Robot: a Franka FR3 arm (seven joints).
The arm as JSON. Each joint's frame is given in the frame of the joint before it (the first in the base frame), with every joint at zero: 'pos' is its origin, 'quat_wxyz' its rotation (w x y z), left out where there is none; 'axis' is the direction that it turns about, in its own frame. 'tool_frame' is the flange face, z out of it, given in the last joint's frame.
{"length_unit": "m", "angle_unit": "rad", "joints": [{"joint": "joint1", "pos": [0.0, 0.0, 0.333], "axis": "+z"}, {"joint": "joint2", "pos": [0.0, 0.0, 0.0], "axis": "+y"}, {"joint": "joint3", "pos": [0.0, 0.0, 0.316], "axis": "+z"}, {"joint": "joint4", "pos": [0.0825, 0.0, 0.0], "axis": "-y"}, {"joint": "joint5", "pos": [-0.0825, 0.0, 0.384], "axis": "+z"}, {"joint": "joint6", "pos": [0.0, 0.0, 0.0], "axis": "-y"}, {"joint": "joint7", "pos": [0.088, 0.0, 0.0], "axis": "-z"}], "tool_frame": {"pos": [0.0, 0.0, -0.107], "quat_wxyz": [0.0, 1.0, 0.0, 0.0]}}
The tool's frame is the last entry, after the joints.
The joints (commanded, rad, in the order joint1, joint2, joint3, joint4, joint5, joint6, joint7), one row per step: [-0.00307 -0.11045 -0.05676 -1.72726 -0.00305 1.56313 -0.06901]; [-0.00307 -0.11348 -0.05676 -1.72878 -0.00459 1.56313 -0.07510]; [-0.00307 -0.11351 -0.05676 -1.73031 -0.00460 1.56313 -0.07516]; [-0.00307 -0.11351 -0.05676 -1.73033 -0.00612 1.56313 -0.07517]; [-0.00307 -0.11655 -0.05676 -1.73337 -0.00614 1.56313 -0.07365]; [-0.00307 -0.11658 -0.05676 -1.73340 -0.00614 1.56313 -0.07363]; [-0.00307 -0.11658 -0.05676 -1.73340 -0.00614 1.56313 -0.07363]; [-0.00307 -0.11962 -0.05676 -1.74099 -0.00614 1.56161 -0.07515]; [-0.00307 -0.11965 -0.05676 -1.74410 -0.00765 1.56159 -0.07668]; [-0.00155 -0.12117 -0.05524 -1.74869 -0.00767 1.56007 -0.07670]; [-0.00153 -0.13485 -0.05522 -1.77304 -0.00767 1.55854 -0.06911]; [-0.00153 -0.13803 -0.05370 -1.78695 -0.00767 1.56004 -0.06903]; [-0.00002 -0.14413 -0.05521 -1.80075 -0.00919 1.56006 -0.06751]
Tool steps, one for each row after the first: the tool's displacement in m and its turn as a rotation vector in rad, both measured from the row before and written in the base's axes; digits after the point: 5 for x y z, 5 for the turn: [-0.00092 -0.00015 0.00085 -0.00113 -0.00146 0.00616]; [-0.00008 0.00001 -0.00070 0.00008 0.00150 0.00007]; [-0.00001 -0.00016 -0.00001 -0.00151 0.00011 0.00008]; [-0.00098 0.00002 0.00014 0.00007 0.00000 -0.00150]; [-0.00001 0.00000 0.00000 0.00000 0.00000 -0.00002]; [0.00000 0.00000 0.00000 0.00000 0.00000 0.00000]; [-0.00137 0.00006 -0.00213 0.00062 0.00605 0.00157]; [-0.00017 -0.00014 -0.00144 -0.00123 0.00318 0.00163]; [-0.00072 0.00164 -0.00149 0.00015 0.00458 0.00308]; [-0.00518 0.00019 -0.00456 0.00087 0.01218 -0.00736]; [-0.00145 0.00090 -0.00477 0.00047 0.00921 0.00153]; [-0.00247 -0.00011 -0.00338 -0.00069 0.00775 -0.00127]
